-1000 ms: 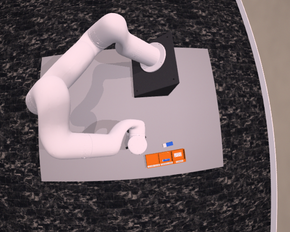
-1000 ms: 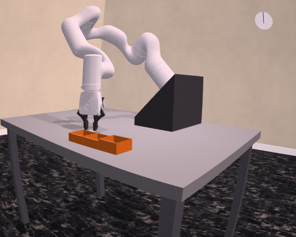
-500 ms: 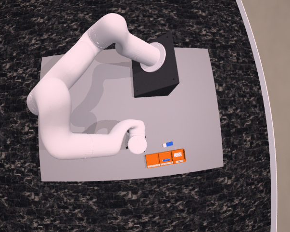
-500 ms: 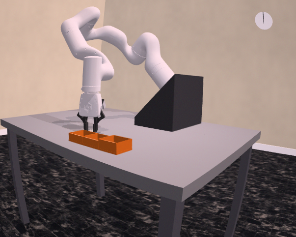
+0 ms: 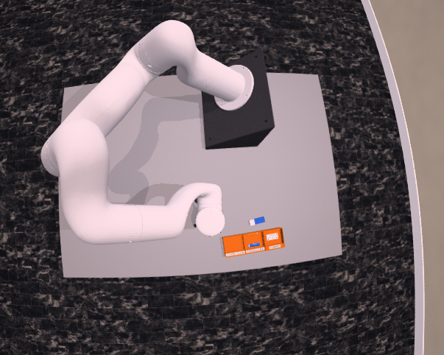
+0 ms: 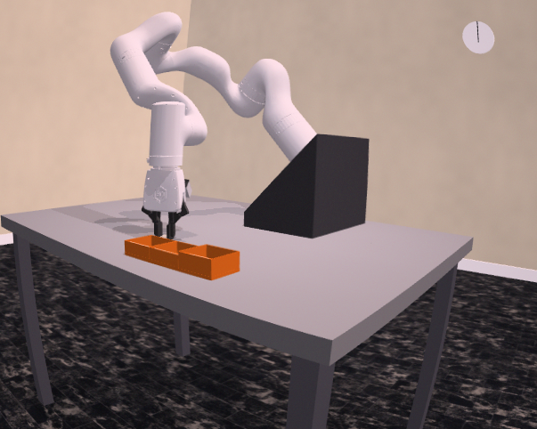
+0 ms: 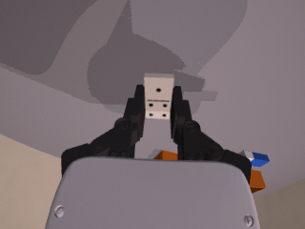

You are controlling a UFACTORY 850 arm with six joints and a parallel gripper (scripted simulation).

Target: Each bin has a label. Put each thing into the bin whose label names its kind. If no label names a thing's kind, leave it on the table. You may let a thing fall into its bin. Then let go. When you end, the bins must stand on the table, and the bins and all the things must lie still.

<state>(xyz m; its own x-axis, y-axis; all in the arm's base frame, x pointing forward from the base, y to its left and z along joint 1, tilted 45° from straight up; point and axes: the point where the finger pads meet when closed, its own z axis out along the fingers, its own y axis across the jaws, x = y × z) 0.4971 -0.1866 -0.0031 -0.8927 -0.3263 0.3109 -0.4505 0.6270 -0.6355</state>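
Right now the white domino is 110 mm ahead of my hand, 270 mm to the left of it and 10 mm below it. The rest, counted from my hand: blue-and-white block 30 mm ahead, 200 mm to the left, 20 mm below; white card-like piece 20 mm below; orange battery 90 mm ahead, 180 mm to the left, 10 mm below.
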